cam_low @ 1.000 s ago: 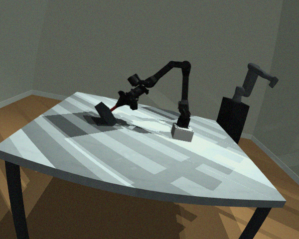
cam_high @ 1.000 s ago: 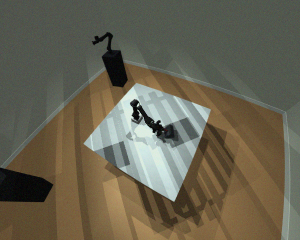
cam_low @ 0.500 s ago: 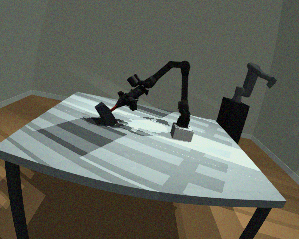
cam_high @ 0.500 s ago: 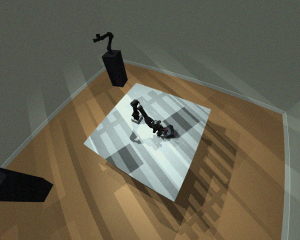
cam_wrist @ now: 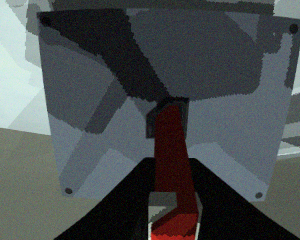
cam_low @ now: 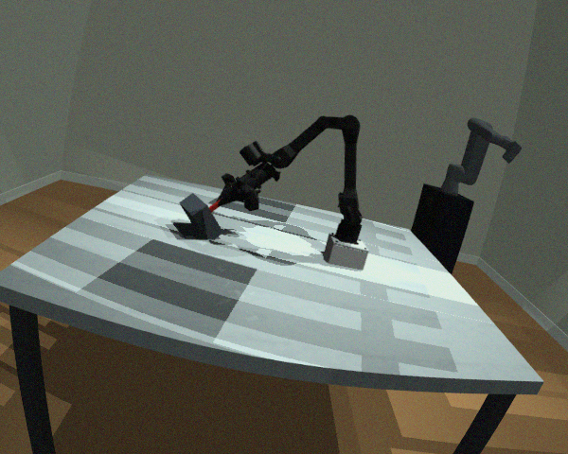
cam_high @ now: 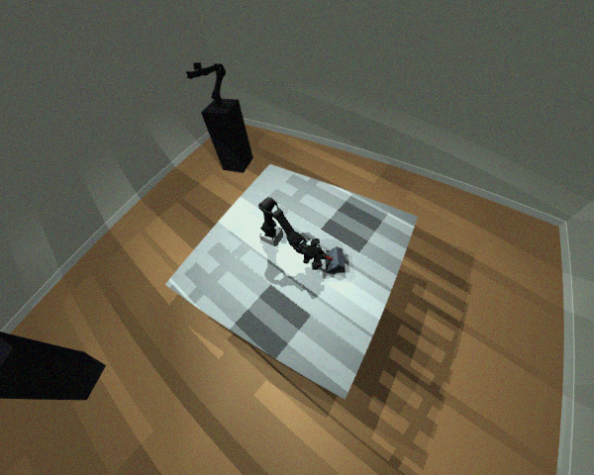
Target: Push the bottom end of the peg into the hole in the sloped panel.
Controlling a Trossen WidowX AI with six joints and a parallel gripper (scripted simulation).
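My gripper tip is 50 mm short of the grey sloped panel, 50 mm above it and 20 mm to the right of it. The rest, counted from my gripper tip: red square-sided peg: 10 mm behind, 10 mm above.
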